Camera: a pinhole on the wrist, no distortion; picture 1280 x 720 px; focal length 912.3 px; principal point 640.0 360.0 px. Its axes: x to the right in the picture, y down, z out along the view. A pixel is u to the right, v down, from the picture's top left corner.
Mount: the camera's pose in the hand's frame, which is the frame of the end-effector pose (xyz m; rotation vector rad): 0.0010 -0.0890 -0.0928 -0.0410 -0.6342 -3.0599
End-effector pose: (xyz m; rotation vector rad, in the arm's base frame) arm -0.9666 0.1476 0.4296 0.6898 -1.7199 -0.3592
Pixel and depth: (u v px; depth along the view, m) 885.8 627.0 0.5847
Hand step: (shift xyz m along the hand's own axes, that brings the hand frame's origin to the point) -0.1397 -0.0152 0.5161
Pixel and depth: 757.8 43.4 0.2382
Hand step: -0.0262 0.0812 0.0938
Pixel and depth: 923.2 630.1 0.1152
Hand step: -0.0314 -0.0749 0.0275
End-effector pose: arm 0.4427 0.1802 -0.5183 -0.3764 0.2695 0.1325
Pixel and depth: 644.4 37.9 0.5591
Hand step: 0.0066 0.3144 0.3417
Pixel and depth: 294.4 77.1 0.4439
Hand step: 0.1761 0.2156 0.2548
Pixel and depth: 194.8 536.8 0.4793
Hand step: 0.2475 0.0188 0.3770
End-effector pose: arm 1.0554 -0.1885 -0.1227 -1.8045 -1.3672 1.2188
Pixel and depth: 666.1 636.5 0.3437
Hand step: 0.0011 -0.0480 0.2641
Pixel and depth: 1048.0 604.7 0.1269
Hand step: -0.0522 -0.0704 0.0388
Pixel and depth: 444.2 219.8 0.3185
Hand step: 0.0754 0.0833 0.1779
